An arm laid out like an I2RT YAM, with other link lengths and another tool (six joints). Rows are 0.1 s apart.
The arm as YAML. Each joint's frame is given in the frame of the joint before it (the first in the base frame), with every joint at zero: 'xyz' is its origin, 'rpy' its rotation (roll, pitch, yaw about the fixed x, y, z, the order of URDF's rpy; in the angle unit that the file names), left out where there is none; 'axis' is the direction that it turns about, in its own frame. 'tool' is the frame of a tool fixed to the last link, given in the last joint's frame.
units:
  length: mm
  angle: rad
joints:
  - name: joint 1
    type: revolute
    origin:
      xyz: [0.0, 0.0, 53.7]
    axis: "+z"
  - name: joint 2
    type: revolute
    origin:
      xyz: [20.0, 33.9, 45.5]
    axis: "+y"
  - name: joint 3
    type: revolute
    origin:
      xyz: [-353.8, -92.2, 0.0]
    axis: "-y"
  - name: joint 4
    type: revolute
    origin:
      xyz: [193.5, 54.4, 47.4]
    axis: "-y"
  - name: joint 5
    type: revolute
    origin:
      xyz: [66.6, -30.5, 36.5]
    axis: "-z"
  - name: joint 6
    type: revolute
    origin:
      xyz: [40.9, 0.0, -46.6]
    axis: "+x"
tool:
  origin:
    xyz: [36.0, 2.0, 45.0]
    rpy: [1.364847, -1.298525, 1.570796]
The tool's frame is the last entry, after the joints.
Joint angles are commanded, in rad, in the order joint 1, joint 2, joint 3, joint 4, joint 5, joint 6. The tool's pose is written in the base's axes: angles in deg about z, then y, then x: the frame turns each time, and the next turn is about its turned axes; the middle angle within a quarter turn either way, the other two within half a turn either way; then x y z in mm. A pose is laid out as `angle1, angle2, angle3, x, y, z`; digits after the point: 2 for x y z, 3 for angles.
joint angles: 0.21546, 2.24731, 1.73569, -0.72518, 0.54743, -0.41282
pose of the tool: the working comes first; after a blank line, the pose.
Where each joint sits with the arm in this pose, in the base's axes (m; each line is computed from the numbers above, not from the rounded line before):
joint 1: 0.0000 0.0000 0.0537
joint 2: 0.0123 0.0374 0.0992
joint 3: 0.2484 -0.0053 0.3751
joint 4: 0.4242 0.0889 0.3217
joint 5: 0.4858 0.0711 0.2707
joint 6: 0.4585 0.0433 0.2225
the tool: 0.5093 0.0527 0.1969

45.108, 3.284, 132.102, 509.35, 52.67, 196.88
